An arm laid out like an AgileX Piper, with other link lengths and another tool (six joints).
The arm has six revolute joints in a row. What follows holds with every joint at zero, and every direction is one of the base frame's.
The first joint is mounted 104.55 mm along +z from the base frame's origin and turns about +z.
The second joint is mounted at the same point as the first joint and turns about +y.
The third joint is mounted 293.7 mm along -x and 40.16 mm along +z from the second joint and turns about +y.
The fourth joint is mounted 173.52 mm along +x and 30.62 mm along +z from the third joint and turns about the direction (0.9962, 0, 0.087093).
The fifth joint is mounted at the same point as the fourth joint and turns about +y.
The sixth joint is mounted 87.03 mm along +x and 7.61 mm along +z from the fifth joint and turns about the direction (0.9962, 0, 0.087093).
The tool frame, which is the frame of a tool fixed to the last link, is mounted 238.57 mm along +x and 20 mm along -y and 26.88 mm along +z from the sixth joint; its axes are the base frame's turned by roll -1.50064, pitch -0.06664 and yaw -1.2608 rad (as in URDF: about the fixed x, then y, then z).
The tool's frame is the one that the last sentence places.
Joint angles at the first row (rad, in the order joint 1, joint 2, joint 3, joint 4, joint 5, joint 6):
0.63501 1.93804 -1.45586 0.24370 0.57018 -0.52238
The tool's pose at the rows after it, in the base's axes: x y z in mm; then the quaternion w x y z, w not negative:
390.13 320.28 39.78 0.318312 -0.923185 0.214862 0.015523
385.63 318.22 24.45 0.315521 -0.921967 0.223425 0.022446
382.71 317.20 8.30 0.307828 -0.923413 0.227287 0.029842
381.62 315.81 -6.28 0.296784 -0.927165 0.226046 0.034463
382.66 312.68 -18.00 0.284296 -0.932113 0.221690 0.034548
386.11 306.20 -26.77 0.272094 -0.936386 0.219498 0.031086
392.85 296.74 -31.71 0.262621 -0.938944 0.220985 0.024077
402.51 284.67 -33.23 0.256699 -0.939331 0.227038 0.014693
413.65 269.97 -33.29 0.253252 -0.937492 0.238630 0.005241
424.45 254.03 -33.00 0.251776 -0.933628 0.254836 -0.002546
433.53 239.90 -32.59 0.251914 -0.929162 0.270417 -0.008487
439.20 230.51 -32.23 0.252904 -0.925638 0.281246 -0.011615
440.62 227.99 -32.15 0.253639 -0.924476 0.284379 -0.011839
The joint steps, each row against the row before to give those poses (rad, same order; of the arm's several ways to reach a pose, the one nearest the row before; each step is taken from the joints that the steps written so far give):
0.00200 -0.00364 0.07359 0.02912 -0.06490 -0.00973
0.00218 0.01416 0.04949 0.02748 -0.04721 -0.01327
0.00219 0.02719 0.02234 0.01661 -0.02612 -0.01437
0.00178 0.03009 0.00570 -0.00194 -0.01286 -0.00950
0.00006 0.02583 -0.00010 -0.02082 -0.00822 -0.00112
-0.00561 0.01868 -0.00005 -0.03362 -0.00614 0.00991
-0.01369 0.01097 0.00001 -0.03734 -0.00614 0.01507
-0.02243 0.00451 0.00000 -0.03367 -0.00648 0.01532
-0.03036 0.00146 0.00004 -0.02653 -0.00543 0.01475
-0.03436 0.00036 -0.00012 -0.01739 -0.00341 0.01411
-0.03186 0.00030 -0.00031 -0.00706 -0.00311 0.00757
-0.02251 -0.00001 -0.00026 0.00241 -0.00155 -0.00068
-0.00718 0.00002 -0.00030 0.00552 0.00031 -0.00467

